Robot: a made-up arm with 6 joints. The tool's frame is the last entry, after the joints. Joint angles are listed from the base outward. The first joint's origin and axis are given. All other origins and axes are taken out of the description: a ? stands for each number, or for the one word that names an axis. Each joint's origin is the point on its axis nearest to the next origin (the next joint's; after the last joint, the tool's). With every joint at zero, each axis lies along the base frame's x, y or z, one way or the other. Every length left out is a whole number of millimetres.
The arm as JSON. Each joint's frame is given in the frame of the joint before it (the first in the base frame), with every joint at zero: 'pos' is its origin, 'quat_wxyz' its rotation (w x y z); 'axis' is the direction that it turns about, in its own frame. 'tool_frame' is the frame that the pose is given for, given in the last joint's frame.
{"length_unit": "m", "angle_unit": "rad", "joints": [
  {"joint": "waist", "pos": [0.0, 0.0, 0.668], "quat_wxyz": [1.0, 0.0, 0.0, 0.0], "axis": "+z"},
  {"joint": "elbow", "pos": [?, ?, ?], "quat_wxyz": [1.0, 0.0, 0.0, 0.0], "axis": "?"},
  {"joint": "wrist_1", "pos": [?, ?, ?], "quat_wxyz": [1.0, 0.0, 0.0, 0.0], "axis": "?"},
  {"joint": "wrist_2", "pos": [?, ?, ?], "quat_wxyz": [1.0, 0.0, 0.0, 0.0], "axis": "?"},
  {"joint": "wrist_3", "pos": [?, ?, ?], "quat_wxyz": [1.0, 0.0, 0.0, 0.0], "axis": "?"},
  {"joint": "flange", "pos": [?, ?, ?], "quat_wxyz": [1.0, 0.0, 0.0, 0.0], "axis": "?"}
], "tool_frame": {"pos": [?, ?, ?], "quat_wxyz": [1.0, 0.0, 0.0, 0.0]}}
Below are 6 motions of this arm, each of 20 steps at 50 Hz.
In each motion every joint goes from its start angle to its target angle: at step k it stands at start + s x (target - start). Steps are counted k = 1, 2, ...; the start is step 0. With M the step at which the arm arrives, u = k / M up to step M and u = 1 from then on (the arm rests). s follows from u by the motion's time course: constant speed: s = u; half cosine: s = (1 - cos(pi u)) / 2; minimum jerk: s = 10 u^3 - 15 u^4 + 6 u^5.
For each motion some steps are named. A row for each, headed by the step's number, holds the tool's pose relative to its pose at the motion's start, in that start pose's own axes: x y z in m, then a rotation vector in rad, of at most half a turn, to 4 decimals.
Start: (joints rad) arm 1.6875 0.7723 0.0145 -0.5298 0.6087 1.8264
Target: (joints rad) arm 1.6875 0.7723 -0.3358 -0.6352 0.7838 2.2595
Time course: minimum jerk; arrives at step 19
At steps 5, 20:
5: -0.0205 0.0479 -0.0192 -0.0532 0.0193 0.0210
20: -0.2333 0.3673 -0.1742 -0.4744 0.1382 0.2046

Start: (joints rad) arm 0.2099 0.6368 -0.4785 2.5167 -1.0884 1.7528
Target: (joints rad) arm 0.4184 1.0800 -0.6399 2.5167 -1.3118 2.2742
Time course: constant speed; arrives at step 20
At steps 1, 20:
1: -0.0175 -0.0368 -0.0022 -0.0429 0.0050 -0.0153
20: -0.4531 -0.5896 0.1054 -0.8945 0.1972 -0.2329

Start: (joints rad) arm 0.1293 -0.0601 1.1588 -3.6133 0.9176 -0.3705
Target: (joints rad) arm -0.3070 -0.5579 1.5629 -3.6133 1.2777 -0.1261
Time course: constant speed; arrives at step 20
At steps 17, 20:
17: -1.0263 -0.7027 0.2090 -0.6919 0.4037 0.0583
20: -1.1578 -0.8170 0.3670 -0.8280 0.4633 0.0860

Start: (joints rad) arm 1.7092 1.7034 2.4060 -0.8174 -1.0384 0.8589
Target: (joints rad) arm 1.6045 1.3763 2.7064 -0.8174 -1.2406 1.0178
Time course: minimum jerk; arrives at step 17
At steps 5, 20:
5: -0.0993 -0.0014 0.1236 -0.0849 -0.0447 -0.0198
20: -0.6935 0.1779 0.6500 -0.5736 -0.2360 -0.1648

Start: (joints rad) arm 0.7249 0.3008 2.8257 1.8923 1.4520 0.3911
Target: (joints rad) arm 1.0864 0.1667 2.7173 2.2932 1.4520 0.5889
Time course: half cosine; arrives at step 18
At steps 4, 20:
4: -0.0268 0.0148 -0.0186 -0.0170 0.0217 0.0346
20: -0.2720 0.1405 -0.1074 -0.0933 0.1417 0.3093

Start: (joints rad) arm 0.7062 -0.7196 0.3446 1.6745 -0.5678 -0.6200
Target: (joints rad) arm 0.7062 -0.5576 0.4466 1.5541 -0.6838 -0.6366
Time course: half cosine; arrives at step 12
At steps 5, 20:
5: 0.0407 0.0584 -0.0137 0.0309 0.0587 0.0111
20: 0.1040 0.1630 -0.0428 0.0790 0.1617 0.0299

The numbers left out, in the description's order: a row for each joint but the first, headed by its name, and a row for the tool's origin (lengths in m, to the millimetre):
elbow: xyz 0.18 0.0 0.0, axis +y
wrist_1: xyz 0.0 0.0 0.874, axis -y
wrist_2: xyz 1.204 0.0 0.148, axis -x
wrist_3: xyz 0.0 0.0 0.0, axis -y
flange: xyz 0.224 0.0 0.0, axis -x
tool: xyz 0.0 0.0 0.0

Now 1 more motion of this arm.
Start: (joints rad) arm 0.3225 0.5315 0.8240 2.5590 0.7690 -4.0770
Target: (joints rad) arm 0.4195 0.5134 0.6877 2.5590 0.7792 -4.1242
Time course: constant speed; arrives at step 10
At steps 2, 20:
2: 0.0285 -0.0198 -0.0334 0.0115 0.0234 -0.0226
20: 0.1306 -0.1050 -0.1742 0.0535 0.1133 -0.1169

